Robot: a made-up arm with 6 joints. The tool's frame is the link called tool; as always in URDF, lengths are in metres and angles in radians. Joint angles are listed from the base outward.
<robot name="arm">
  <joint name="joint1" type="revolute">
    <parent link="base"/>
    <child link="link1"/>
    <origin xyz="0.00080 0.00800 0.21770" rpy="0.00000 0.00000 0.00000"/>
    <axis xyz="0 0 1"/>
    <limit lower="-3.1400" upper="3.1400"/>
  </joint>
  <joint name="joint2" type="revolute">
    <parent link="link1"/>
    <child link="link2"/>
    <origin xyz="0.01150 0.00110 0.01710" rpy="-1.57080 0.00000 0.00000"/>
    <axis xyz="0 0 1"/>
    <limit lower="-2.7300" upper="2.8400"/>
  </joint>
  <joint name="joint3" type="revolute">
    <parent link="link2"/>
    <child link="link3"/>
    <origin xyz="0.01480 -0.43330 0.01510" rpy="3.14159 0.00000 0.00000"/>
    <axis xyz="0 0 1"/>
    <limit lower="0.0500" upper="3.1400"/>
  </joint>
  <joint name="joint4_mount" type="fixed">
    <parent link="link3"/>
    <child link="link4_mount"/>
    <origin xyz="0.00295 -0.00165 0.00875" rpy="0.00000 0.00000 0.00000"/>
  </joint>
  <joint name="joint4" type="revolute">
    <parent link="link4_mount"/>
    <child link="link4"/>
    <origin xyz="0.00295 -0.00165 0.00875" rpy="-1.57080 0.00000 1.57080"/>
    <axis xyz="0 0 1"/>
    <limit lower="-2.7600" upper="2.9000"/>
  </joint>
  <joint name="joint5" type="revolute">
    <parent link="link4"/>
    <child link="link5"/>
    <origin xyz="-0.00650 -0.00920 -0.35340" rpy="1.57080 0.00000 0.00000"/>
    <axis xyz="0 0 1"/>
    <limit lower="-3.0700" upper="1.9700"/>
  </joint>
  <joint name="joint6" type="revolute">
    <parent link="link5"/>
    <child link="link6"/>
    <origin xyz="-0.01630 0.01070 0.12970" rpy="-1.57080 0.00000 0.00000"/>
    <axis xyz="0 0 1"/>
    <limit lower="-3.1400" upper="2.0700"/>
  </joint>
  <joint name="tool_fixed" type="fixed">
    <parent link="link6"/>
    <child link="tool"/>
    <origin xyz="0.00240 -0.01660 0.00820" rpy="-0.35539 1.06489 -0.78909"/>
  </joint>
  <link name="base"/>
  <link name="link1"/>
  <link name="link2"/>
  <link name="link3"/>
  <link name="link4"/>
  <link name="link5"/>
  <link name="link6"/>
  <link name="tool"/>
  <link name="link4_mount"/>
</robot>
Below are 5 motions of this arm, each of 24 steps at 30 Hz.
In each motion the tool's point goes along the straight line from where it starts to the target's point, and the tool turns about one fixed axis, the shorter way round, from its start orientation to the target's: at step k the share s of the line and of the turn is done. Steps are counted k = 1, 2, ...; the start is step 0. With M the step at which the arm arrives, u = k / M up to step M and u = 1 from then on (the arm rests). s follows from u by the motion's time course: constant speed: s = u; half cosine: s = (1 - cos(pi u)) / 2; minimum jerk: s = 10 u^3 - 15 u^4 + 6 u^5.
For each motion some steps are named. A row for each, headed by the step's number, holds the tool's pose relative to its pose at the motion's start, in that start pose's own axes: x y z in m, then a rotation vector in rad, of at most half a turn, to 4 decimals.
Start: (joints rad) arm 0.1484 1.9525 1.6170 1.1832 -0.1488 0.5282
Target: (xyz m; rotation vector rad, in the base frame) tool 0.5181 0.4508 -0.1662 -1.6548 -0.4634 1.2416
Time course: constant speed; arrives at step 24
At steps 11, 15, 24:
11: -0.0262 0.1771 0.1637 -0.2404 -0.2584 0.2499
15: -0.0358 0.2415 0.2233 -0.3279 -0.3524 0.3408
24: -0.0572 0.3864 0.3572 -0.5246 -0.5638 0.5452

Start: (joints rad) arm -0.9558 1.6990 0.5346 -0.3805 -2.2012 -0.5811
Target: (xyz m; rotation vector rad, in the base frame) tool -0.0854 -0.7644 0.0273 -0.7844 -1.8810 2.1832
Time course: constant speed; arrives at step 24
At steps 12, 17, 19, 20, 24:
12: 0.0145 -0.1994 0.0594 0.4021 -0.2132 0.1067
17: 0.0205 -0.2825 0.0841 0.5697 -0.3021 0.1511
19: 0.0230 -0.3157 0.0940 0.6367 -0.3376 0.1689
20: 0.0242 -0.3323 0.0990 0.6702 -0.3554 0.1778
24: 0.0290 -0.3988 0.1188 0.8043 -0.4264 0.2133

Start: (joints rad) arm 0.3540 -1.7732 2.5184 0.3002 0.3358 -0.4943
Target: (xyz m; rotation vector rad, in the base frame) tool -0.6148 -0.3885 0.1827 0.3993 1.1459 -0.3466
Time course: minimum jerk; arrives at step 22
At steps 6, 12, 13, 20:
6: -0.0449 -0.0199 -0.0020 0.0333 -0.0033 0.0266
12: -0.2036 -0.0902 -0.0092 0.1513 -0.0152 0.1204
13: -0.2321 -0.1028 -0.0105 0.1725 -0.0173 0.1373
20: -0.3459 -0.1532 -0.0157 0.2570 -0.0258 0.2046

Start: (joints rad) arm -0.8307 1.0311 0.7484 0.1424 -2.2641 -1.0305
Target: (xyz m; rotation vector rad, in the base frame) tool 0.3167 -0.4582 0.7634 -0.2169 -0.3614 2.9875
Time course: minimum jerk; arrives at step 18
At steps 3, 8, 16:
3: -0.0006 -0.0148 -0.0016 0.0363 -0.0071 -0.0034
8: -0.0063 -0.1655 -0.0177 0.4059 -0.0791 -0.0376
16: -0.0157 -0.4123 -0.0441 1.0113 -0.1971 -0.0936

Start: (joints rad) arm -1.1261 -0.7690 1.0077 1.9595 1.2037 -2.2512
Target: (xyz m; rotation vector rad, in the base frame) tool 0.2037 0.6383 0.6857 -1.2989 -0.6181 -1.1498
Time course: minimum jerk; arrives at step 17
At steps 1, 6, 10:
1: 0.0002 0.0007 -0.0006 -0.0021 0.0007 -0.0009
6: 0.0236 0.0882 -0.0738 -0.2735 0.0948 -0.1147
10: 0.0651 0.2435 -0.2038 -0.7551 0.2616 -0.3168

